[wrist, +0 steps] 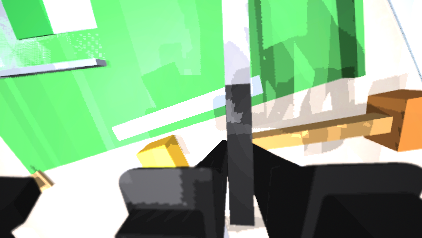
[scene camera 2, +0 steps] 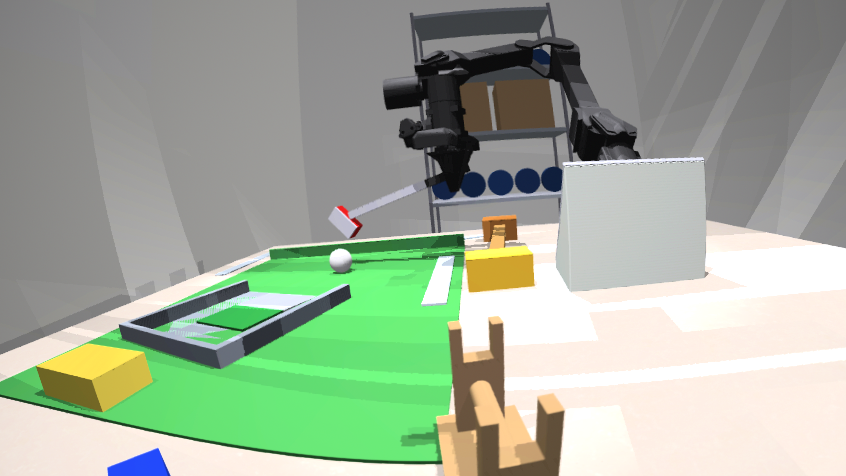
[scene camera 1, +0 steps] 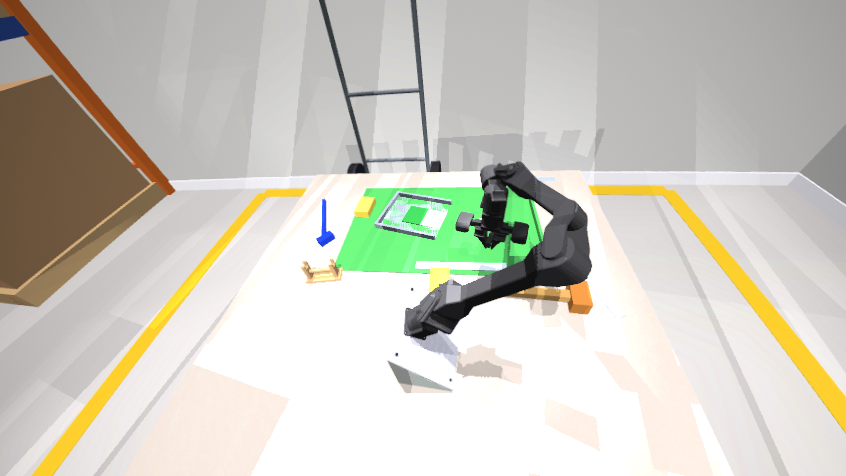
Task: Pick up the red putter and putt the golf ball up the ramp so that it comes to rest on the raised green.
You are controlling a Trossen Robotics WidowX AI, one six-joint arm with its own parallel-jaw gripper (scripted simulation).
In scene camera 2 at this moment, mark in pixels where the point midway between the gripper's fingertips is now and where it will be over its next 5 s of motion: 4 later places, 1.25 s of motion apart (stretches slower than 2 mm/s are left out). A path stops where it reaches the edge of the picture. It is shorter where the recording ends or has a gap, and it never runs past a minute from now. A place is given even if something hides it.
My gripper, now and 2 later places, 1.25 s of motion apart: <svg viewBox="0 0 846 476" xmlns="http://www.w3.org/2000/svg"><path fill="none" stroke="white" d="M454 192L461 222L440 228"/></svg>
